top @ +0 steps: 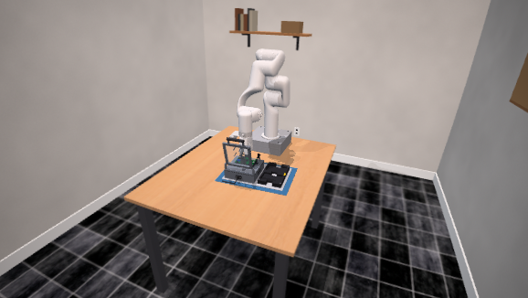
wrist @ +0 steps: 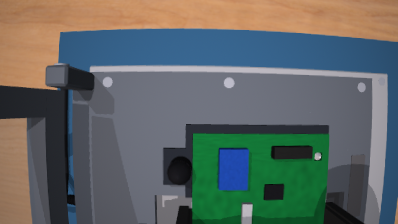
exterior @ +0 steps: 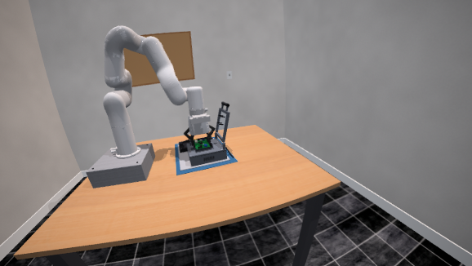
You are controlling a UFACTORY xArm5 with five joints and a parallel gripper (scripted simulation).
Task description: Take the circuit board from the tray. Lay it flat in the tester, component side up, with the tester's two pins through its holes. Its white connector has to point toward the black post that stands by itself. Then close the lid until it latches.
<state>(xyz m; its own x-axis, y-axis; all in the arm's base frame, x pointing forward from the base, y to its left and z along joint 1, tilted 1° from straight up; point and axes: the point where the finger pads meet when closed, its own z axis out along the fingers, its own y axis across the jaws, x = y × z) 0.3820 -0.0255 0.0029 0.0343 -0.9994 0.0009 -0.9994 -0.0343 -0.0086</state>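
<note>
Right now the green circuit board is right at my hand. From my hand the other things lie so: clear-windowed lid (12 cm ahead, 10 cm above); then tester (3 cm ahead, 4 cm to the left, 3 cm above).
</note>
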